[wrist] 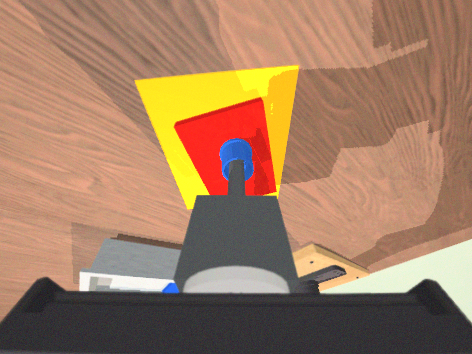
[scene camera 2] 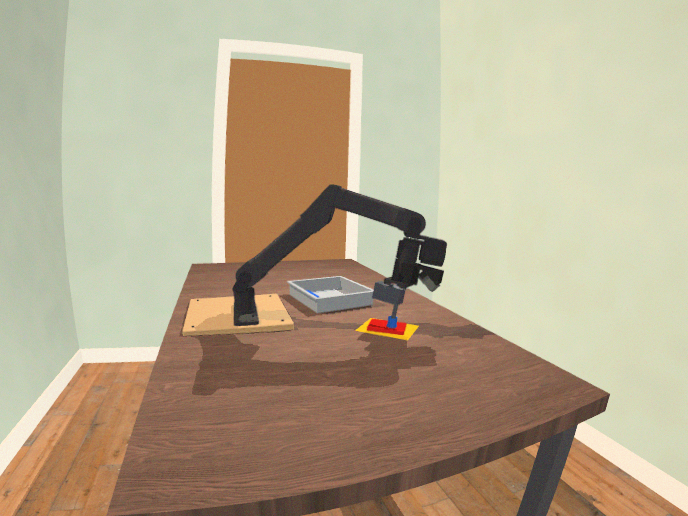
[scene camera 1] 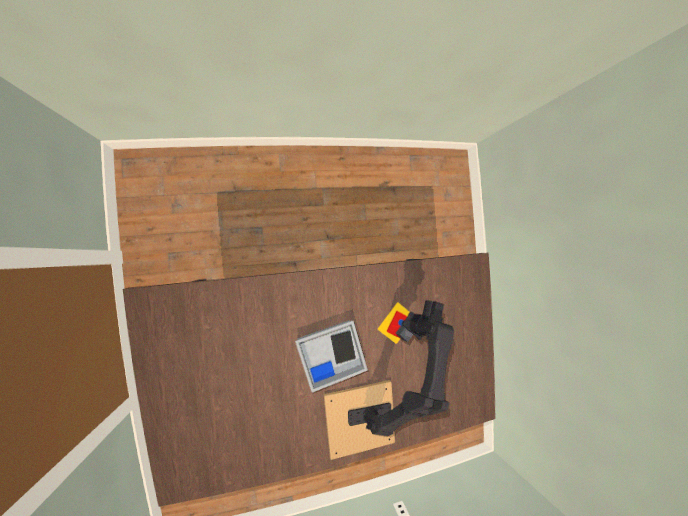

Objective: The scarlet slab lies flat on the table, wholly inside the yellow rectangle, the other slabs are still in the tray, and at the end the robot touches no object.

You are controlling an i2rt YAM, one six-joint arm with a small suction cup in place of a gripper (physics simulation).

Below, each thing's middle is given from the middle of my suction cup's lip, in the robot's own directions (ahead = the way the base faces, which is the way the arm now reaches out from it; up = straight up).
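Labels:
From my suction cup: grey tray [scene camera 1: 316, 348] 320 mm to the left, 100 mm behind; yellow rectangle [wrist: 167, 100] 10 mm to the left, 20 mm below. Suction cup itself 10 mm past the scarlet slab [wrist: 203, 135], 10 mm to the right of it, 10 mm above it.

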